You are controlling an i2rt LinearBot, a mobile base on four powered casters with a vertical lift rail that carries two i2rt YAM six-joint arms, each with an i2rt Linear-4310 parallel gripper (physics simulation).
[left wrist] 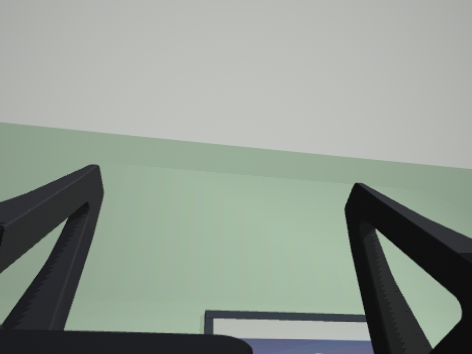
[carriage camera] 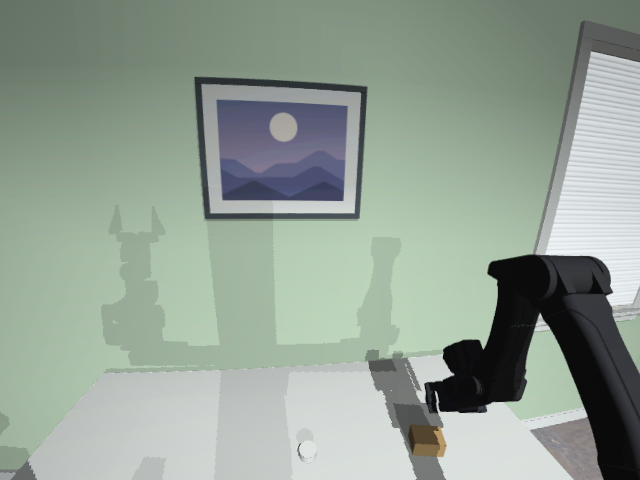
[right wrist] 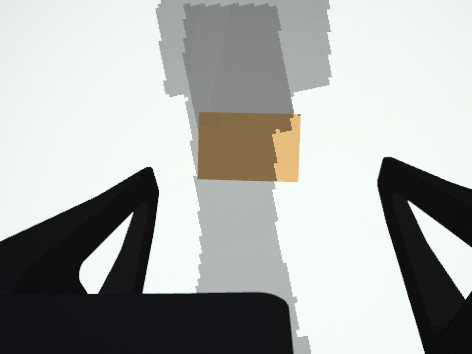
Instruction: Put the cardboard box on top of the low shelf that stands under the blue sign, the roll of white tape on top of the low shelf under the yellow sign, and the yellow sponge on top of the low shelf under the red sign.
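Frame: origin at the left arm's base, x ahead, y left, z up, level; metres.
Where they show: left gripper, fingertip midpoint: (left wrist: 229, 187); right gripper, fingertip midpoint: (carriage camera: 443, 400) (right wrist: 265, 174).
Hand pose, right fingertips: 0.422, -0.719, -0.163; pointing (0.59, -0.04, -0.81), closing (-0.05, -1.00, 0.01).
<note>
Each offset is from my right fingertips to the centre of the thing, as dx, dy, dz. "spot": to the spot under its first point. Level surfaces: height alone.
The cardboard box {+0.018, +0.008, -0.180} (carriage camera: 427, 440) (right wrist: 237, 147) lies on the white table, partly in shadow. My right gripper (carriage camera: 432, 397) (right wrist: 265, 174) is open and empty. It hangs above the table by the box; in the right wrist view the box shows between and slightly beyond the fingertips, apart from both. The roll of white tape {+0.004, +0.363, -0.193} (carriage camera: 307, 451) is on the table, to the left of the box in the carriage view. My left gripper (left wrist: 229, 187) is open and empty, pointing at the upper wall and ceiling. The yellow sponge, the low shelves and the coloured signs do not show.
The white table {dz -0.205} (carriage camera: 155, 413) stands before a green wall (carriage camera: 439, 180). A framed mountain picture (carriage camera: 242, 139) (left wrist: 290, 327) hangs on the wall. A window with blinds {spot: +0.541, -0.884, +0.635} (carriage camera: 594, 170) is at the right of the carriage view. Floor {dz -0.924} (carriage camera: 566, 444) shows past the table's right edge.
</note>
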